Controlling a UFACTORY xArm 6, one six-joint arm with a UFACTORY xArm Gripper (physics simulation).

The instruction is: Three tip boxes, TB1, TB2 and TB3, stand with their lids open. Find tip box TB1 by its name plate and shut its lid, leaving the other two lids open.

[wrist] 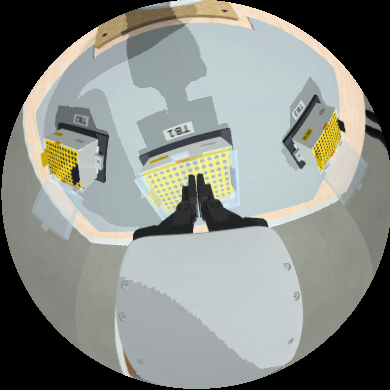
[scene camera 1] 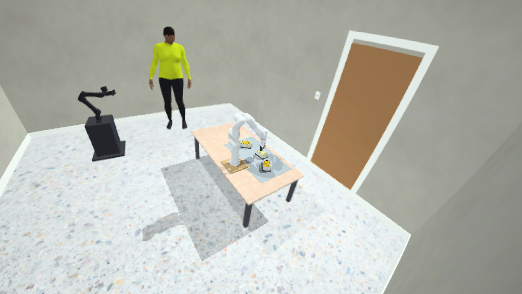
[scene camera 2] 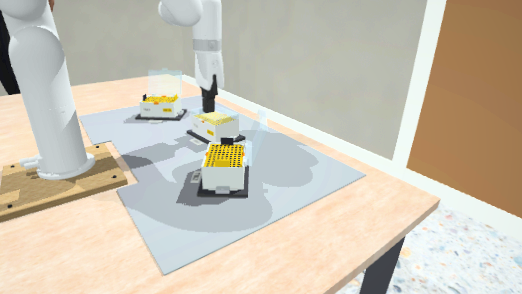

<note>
I see my gripper (scene camera 2: 208,111), a grey mat (scene camera 1: 280,167) and a tip box TB3 (wrist: 306,131).
My gripper also shows in the wrist view (wrist: 195,183). The grey mat is seen too in the wrist view (wrist: 216,75).
</note>
